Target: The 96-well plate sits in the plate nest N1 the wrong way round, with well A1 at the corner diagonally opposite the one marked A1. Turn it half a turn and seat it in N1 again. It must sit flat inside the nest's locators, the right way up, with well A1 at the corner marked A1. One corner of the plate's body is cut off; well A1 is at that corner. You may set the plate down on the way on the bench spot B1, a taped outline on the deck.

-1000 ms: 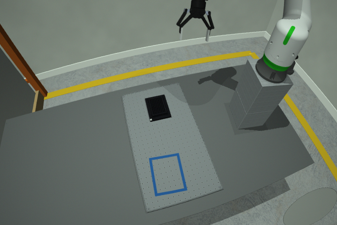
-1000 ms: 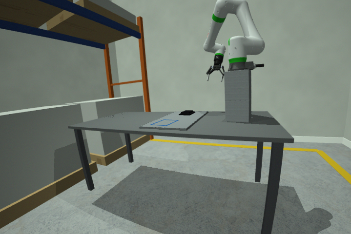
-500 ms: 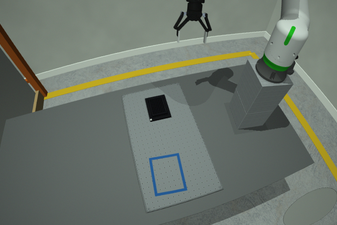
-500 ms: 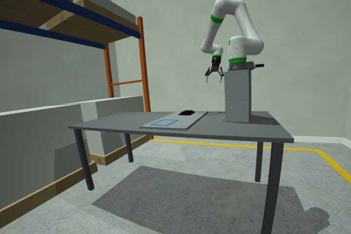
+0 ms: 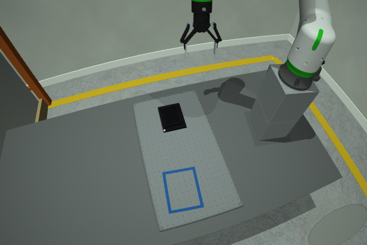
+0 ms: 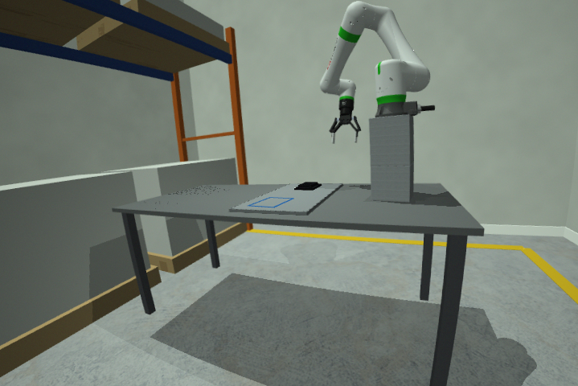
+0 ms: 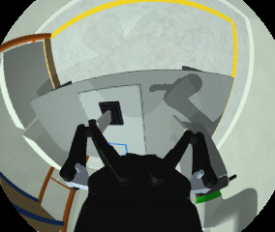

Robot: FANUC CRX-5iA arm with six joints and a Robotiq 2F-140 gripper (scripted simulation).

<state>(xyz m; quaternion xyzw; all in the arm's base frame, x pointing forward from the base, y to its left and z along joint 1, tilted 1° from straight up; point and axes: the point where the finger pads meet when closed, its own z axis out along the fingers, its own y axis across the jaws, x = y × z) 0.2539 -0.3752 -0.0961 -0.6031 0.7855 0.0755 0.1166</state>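
My gripper is now 22 cm short of the black 96-well plate, 13 cm to the right of it and 25 cm above it. The rest, counted from my hand: black plate nest N1: 22 cm ahead, 13 cm to the left, 26 cm below; white A1 mark: 28 cm ahead, 20 cm to the left, 26 cm below.
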